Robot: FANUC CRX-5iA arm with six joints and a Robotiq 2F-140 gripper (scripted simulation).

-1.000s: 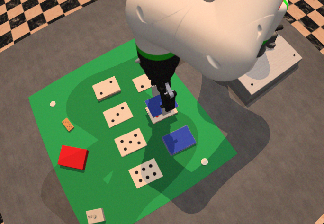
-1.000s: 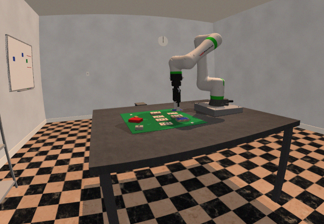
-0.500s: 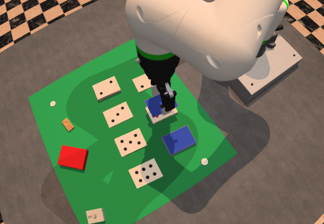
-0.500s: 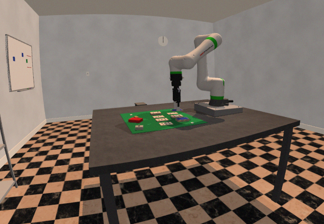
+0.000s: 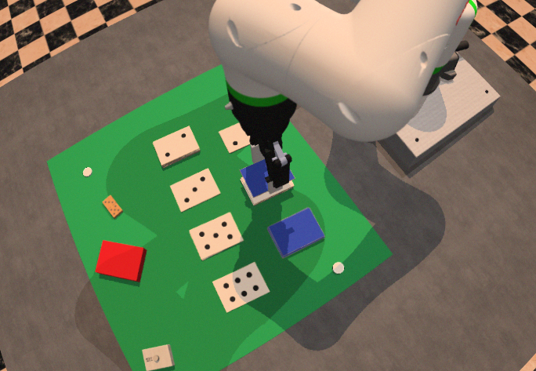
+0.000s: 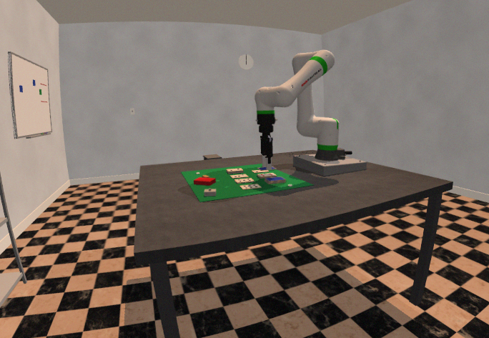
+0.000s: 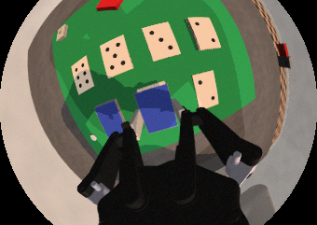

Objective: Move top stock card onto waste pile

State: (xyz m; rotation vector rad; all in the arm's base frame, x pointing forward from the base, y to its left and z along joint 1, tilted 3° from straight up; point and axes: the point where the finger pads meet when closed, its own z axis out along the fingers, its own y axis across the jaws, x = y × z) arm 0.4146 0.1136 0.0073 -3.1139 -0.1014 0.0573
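My gripper is now 60 mm above the red-pip card. The rest, counted from my hand: red block 330 mm ahead, 50 mm to the left, 60 mm below; green mat 150 mm ahead, 10 mm to the right, 90 mm below; small button box 320 mm ahead, 250 mm to the left, 60 mm below.
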